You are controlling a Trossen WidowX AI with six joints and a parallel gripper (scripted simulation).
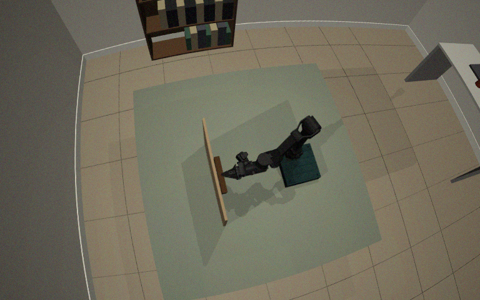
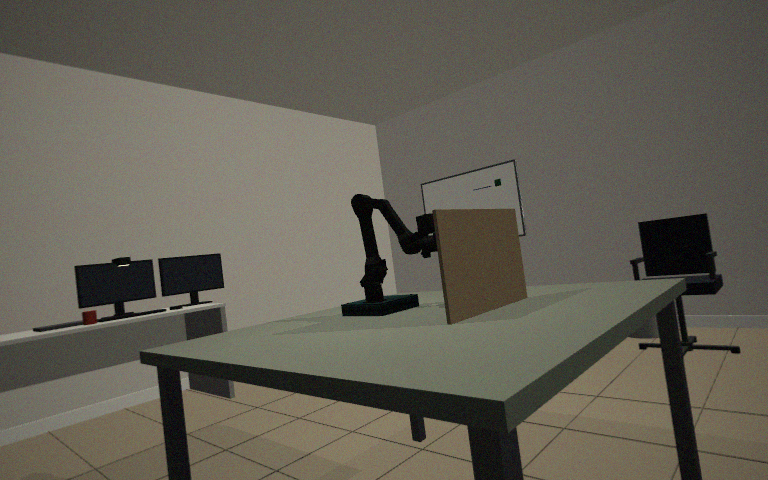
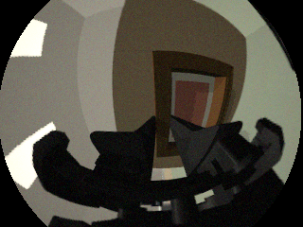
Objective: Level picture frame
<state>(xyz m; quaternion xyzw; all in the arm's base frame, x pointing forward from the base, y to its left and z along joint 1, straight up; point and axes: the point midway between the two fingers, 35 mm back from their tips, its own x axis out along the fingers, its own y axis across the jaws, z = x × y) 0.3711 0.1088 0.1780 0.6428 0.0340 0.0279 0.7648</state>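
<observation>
My gripper tip is 10 mm short of the brown picture frame, 10 mm to the left of it and 50 mm above it. Round my gripper tip: tan wall board: 20 mm ahead, 20 mm to the right, 70 mm below.
</observation>
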